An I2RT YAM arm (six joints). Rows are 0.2 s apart.
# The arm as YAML. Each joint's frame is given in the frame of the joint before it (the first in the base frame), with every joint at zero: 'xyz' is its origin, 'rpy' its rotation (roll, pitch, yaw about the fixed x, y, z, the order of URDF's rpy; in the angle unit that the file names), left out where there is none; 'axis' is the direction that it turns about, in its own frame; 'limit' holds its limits. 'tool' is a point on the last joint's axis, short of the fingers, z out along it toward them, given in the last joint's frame.
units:
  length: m
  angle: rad
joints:
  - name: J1
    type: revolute
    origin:
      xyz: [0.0, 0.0, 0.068]
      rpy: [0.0, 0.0, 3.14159]
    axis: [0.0, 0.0, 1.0]
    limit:
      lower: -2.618
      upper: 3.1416
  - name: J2
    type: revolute
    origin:
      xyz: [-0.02, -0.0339, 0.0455]
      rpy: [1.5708, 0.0, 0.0]
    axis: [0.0, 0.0, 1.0]
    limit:
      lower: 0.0
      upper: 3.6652
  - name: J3
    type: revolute
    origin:
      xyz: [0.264, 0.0, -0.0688]
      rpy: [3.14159, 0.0, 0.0]
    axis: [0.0, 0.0, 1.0]
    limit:
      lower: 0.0
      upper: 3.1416
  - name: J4
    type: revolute
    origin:
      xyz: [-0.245, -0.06, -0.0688]
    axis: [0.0, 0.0, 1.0]
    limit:
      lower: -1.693
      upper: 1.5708
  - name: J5
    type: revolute
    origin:
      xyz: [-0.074, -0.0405, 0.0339]
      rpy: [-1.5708, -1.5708, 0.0]
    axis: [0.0, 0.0, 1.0]
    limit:
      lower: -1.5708
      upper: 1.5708
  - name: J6
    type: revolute
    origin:
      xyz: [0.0, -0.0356, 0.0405]
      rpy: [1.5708, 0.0, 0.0]
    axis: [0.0, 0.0, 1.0]
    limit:
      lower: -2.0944
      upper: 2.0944
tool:
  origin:
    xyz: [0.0, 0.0, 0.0]
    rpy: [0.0, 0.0, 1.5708]
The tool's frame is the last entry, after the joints.
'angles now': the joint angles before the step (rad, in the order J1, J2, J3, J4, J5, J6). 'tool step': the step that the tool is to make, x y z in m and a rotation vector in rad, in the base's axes. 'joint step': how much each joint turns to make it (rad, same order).
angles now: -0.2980, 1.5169, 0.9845, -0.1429, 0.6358, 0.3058
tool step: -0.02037, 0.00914, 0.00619, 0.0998, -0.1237, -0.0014
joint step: 0.0014, -0.1028, -0.0674, -0.0177, -0.0793, 0.1271
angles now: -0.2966, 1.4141, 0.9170, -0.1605, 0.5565, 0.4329
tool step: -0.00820, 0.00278, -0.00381, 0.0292, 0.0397, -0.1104
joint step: 0.0088, -0.0050, 0.0106, -0.1235, 0.0796, 0.1092
